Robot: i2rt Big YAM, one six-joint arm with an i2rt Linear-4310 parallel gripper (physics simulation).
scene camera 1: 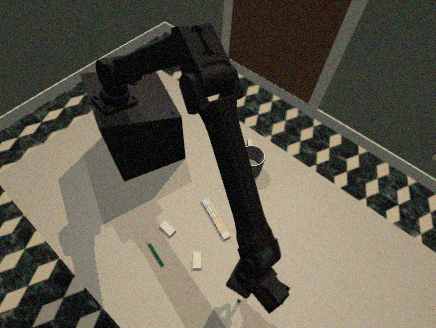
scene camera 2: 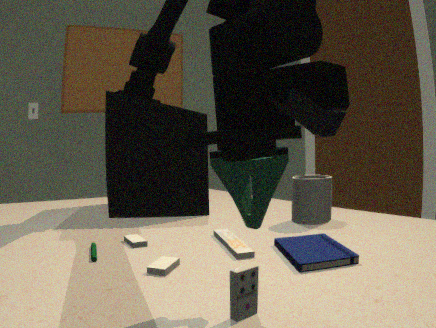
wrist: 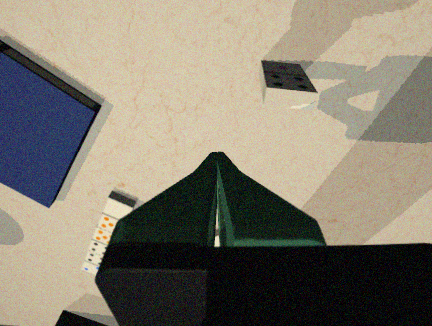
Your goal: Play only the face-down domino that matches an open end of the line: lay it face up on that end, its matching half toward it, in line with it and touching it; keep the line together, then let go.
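Pixels of known places: gripper, between the fingertips: (scene camera 2: pixel 253 228) (wrist: pixel 217 162); arm's base, origin of its link: (scene camera 1: pixel 114 101) (scene camera 2: pixel 135 102).
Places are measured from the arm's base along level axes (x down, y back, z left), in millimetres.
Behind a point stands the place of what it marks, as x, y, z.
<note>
My gripper (scene camera 2: pixel 254 226) @(212, -627, -52) (wrist: pixel 217 162) @(212, -627, -52) is shut and empty, pointing down above the table; the arm hides its fingers in scene camera 1. A domino (scene camera 2: pixel 244 294) @(267, -663, -86) (wrist: pixel 289 82) @(253, -663, -82) stands upright on its short end, with four dark pips above one purple pip, apart from the fingers. The line of face-up dominoes (scene camera 1: pixel 215 219) @(285, -423, 40) (scene camera 2: pixel 233 244) (wrist: pixel 100 240) @(285, -424, 48) lies straight, with orange, black and blue pips; the fingers partly cover it in the wrist view. Two face-down dominoes lie apart: one (scene camera 1: pixel 167 229) @(285, -335, -103) (scene camera 2: pixel 135 241) @(285, -354, -106) nearer the base, another (scene camera 1: pixel 197 260) @(286, -483, -101) (scene camera 2: pixel 163 266) @(285, -497, -106) farther out.
A blue notebook (scene camera 2: pixel 316 251) @(283, -570, 100) (wrist: pixel 42 120) @(283, -576, 90) lies beside the line. A grey mug (scene camera 1: pixel 256 159) @(270, -363, 326) (scene camera 2: pixel 311 199) @(240, -397, 253) stands behind it. A green pencil (scene camera 1: pixel 155 254) @(287, -373, -186) (scene camera 2: pixel 93 252) @(287, -392, -188) lies on the other side of the face-down dominoes. The black base block (scene camera 1: pixel 145 145) @(129, -111, 8) (scene camera 2: pixel 157 165) @(169, -116, 23) stands at the back.
</note>
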